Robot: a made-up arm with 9 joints. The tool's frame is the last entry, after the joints.
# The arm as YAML. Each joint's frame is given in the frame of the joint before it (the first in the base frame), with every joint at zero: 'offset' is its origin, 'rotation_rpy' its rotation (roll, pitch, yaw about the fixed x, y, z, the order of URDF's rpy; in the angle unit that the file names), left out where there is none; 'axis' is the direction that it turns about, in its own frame. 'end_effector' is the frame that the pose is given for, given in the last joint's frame.
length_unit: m
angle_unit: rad
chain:
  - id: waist
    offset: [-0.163, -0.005, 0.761]
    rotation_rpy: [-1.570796, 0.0, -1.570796]
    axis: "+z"
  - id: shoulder
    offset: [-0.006, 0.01, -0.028]
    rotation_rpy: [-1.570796, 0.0, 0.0]
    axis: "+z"
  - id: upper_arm
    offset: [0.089, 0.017, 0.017]
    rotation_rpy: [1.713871, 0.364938, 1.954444]
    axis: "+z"
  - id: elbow
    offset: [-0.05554, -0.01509, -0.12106]
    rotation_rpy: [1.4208, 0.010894, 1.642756]
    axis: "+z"
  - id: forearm
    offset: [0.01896, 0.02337, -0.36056]
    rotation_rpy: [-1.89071, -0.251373, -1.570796]
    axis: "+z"
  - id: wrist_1
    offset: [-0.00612, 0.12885, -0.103]
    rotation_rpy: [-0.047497, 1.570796, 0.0]
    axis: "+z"
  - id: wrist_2
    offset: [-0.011, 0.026, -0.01]
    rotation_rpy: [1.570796, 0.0, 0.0]
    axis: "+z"
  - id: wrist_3
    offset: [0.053, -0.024, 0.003]
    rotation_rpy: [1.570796, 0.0, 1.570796]
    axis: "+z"
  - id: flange
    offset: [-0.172, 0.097, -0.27]
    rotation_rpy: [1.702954, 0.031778, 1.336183]
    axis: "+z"
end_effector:
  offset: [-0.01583, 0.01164, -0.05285]
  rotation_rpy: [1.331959, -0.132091, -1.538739]
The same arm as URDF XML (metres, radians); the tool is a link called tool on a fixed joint. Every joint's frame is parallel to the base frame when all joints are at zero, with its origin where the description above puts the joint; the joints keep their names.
<robot name="arm">
<joint name="waist" type="continuous"><parent link="base"/><child link="link1"/><origin xyz="-0.163 -0.005 0.761"/><axis xyz="1 0 0"/></joint>
<joint name="shoulder" type="continuous"><parent link="link1"/><child link="link2"/><origin xyz="-0.028 0.006 -0.01"/><axis xyz="0 0 -1"/></joint>
<joint name="upper_arm" type="continuous"><parent link="link2"/><child link="link3"/><origin xyz="-0.017 -0.089 -0.017"/><axis xyz="-0.323292 -0.936878 0.133197"/></joint>
<joint name="elbow" type="continuous"><parent link="link3"/><child link="link4"/><origin xyz="0.093 0.094 -0.022"/><axis xyz="-0.930202 0.2048 0.304601"/></joint>
<joint name="forearm" type="continuous"><parent link="link4"/><child link="link5"/><origin xyz="0.325 -0.097 -0.126"/><axis xyz="0 0 -1"/></joint>
<joint name="wrist_1" type="continuous"><parent link="link5"/><child link="link6"/><origin xyz="0.129 0 0.103"/><axis xyz="0 1 0"/></joint>
<joint name="wrist_2" type="continuous"><parent link="link6"/><child link="link7"/><origin xyz="0.026 -0.01 -0.011"/><axis xyz="-1 0 0"/></joint>
<joint name="wrist_3" type="continuous"><parent link="link7"/><child link="link8"/><origin xyz="-0.003 -0.024 0.053"/><axis xyz="0 0 1"/></joint>
<joint name="flange" type="continuous"><parent link="link8"/><child link="link9"/><origin xyz="-0.097 -0.172 -0.27"/><axis xyz="0.234512 0.96315 -0.131707"/></joint>
<joint name="tool_joint" type="fixed"><parent link="link9"/><child link="tool"/><origin xyz="0.003 -0.053 0.019" rpy="0 1.5708 0"/></joint>
<link name="base"/>
<link name="link1"/>
<link name="link2"/>
<link name="link3"/>
<link name="link4"/>
<link name="link5"/>
<link name="link6"/>
<link name="link7"/>
<link name="link8"/>
<link name="link9"/>
<link name="tool"/>
</robot>

